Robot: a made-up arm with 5 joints.
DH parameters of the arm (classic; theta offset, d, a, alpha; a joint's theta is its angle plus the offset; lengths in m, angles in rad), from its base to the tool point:
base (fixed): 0 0.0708 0 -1.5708
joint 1: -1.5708 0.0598 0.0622 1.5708
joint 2: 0 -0.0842 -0.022 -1.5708
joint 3: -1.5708 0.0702 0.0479 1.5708
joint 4: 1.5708 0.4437 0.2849 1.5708
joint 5: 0 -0.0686 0.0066 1.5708
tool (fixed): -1.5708 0.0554 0 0
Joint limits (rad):
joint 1: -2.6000..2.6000
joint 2: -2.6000..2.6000
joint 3: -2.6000..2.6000
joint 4: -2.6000..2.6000
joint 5: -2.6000..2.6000
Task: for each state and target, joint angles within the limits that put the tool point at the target. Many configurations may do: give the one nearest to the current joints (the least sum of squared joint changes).
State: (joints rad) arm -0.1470 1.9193 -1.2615 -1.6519 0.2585
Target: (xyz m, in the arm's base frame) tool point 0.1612 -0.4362 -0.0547
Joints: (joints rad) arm -0.2842 1.3184 -0.7894 -1.7157 -0.0979
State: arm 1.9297 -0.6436 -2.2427 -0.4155 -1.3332
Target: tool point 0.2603 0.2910 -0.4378
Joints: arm 1.7387 -0.3516 -2.2315 -0.3664 -1.2649
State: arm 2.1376 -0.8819 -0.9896 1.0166 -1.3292
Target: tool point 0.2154 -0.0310 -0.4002
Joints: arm 1.2678 -0.9924 -1.3774 1.7756 -0.8577
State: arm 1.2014 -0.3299 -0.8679 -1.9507 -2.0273
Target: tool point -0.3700 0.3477 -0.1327
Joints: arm 1.2295 -0.4671 -0.5330 -1.9813 -1.8527
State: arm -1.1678 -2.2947 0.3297 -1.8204 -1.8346
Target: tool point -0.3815 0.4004 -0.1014
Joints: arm -1.2667 -2.0723 0.1761 -1.9211 -1.8816
